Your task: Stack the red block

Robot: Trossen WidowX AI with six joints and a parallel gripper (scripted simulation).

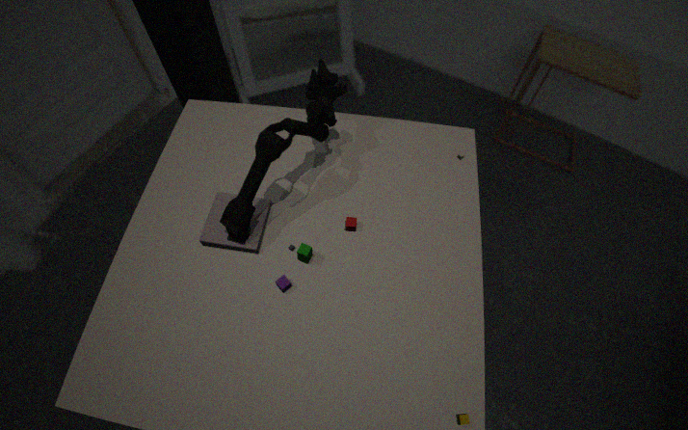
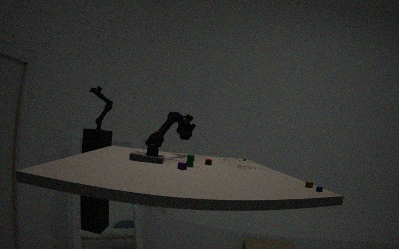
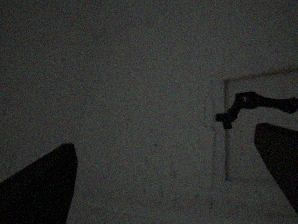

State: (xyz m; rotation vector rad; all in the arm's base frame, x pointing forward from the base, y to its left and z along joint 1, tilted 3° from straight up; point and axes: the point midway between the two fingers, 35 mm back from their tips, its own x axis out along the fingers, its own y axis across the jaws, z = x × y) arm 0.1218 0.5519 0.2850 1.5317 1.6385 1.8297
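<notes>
Right now my gripper tip is 440 mm to the left of the red block, 290 mm above it and 250 mm short of it. Also, from my gripper tip: grey ball 580 mm to the right, 300 mm below, 70 mm ahead; purple block 710 mm to the right, 290 mm below, 90 mm ahead; yellow block 980 mm to the right, 710 mm ahead, 300 mm below.
</notes>
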